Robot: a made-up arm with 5 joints. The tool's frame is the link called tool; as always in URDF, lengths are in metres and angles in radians. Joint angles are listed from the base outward.
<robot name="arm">
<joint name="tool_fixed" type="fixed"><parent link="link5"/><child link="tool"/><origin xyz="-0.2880 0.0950 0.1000" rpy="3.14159 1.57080 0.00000"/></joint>
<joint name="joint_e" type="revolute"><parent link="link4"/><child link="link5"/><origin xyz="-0.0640 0.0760 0.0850" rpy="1.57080 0.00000 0.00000"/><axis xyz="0 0 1"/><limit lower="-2.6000" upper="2.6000"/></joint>
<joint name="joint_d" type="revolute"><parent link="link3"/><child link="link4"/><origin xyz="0.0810 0.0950 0.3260" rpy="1.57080 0.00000 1.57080"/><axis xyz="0 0 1"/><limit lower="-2.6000" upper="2.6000"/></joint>
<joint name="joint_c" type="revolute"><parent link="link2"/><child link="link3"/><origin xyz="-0.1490 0.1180 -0.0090" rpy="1.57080 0.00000 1.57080"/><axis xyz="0 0 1"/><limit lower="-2.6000" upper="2.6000"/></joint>
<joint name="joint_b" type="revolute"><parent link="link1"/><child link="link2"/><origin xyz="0.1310 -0.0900 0.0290" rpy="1.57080 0.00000 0.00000"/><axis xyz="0 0 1"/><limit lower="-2.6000" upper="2.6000"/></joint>
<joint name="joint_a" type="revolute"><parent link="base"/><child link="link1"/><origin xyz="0.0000 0.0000 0.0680" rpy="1.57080 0.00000 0.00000"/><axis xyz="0 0 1"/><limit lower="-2.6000" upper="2.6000"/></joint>
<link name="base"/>
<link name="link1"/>
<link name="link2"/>
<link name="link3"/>
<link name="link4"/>
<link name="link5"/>
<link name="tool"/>
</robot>
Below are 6 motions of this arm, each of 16 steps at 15 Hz.
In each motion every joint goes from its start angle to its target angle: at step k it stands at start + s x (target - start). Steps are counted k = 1, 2, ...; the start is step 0. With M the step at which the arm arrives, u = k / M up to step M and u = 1 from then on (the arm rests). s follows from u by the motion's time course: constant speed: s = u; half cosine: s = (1 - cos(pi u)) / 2; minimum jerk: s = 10 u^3 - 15 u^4 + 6 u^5.
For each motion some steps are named. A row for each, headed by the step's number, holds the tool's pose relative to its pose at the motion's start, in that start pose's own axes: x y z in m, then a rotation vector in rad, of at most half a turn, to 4 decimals.
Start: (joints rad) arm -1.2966 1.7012 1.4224 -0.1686 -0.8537
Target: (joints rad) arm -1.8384 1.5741 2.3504 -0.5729 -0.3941
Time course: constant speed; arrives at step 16
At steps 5, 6, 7, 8, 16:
5: 0.0540 0.0032 -0.0099 -0.0291 0.1501 -0.0839
6: 0.0649 0.0036 -0.0130 -0.0349 0.1816 -0.0986
7: 0.0759 0.0038 -0.0165 -0.0407 0.2134 -0.1126
8: 0.0868 0.0039 -0.0205 -0.0463 0.2455 -0.1258
16: 0.1698 0.0014 -0.0667 -0.0832 0.5058 -0.1955

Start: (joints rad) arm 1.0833 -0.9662 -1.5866 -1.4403 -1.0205
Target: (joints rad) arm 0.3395 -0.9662 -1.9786 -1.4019 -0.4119
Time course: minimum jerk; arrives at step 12
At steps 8, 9, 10, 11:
8: -0.0421 0.3433 -0.1945 -0.7759 0.0970 0.2234
9: -0.0635 0.3797 -0.2316 -0.8765 0.0978 0.2646
10: -0.0791 0.4010 -0.2561 -0.9402 0.0964 0.2922
11: -0.0866 0.4101 -0.2672 -0.9684 0.0954 0.3049

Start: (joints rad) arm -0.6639 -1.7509 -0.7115 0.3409 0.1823
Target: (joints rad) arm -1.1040 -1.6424 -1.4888 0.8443 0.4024
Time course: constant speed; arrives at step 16
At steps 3, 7, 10, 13, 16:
3: -0.0381 0.0453 0.0090 -0.1101 -0.0884 -0.0162
7: -0.0850 0.1080 0.0134 -0.2542 -0.2013 -0.0293
10: -0.1170 0.1549 0.0116 -0.3590 -0.2834 -0.0321
13: -0.1463 0.2002 0.0062 -0.4597 -0.3644 -0.0285
16: -0.1729 0.2427 -0.0023 -0.5550 -0.4454 -0.0185

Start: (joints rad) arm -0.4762 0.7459 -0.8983 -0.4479 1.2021
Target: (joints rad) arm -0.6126 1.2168 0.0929 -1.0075 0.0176
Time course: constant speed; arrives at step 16
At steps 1, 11, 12, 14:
1: 0.0127 -0.0220 -0.0211 0.1306 0.0129 0.0613
11: 0.1618 0.0162 -0.3825 1.4244 0.3227 0.5786
12: 0.1676 0.0491 -0.4188 1.5504 0.3680 0.6208
14: 0.1699 0.1270 -0.4820 1.7992 0.4643 0.7012

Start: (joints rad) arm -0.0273 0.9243 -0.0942 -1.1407 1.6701
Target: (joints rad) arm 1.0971 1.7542 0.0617 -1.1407 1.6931
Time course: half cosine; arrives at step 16
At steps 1, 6, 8, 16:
1: -0.0028 -0.0019 -0.0018 0.0118 -0.0051 -0.0062
6: -0.0808 -0.0358 -0.0659 0.3801 -0.1905 -0.1749
8: -0.1178 -0.0345 -0.1097 0.6142 -0.3359 -0.2553
16: -0.1541 0.0223 -0.1929 1.1947 -0.8050 -0.3475

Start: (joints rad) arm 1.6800 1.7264 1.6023 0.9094 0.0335
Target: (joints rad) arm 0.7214 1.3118 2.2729 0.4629 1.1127
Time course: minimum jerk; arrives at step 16
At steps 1, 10, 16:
1: 0.0009 0.0007 0.0003 -0.0025 0.0019 0.0007
10: 0.2011 0.2800 -0.0645 -0.9670 0.5243 0.3435
16: 0.2082 0.3566 -0.1570 -1.3732 0.6675 0.5015

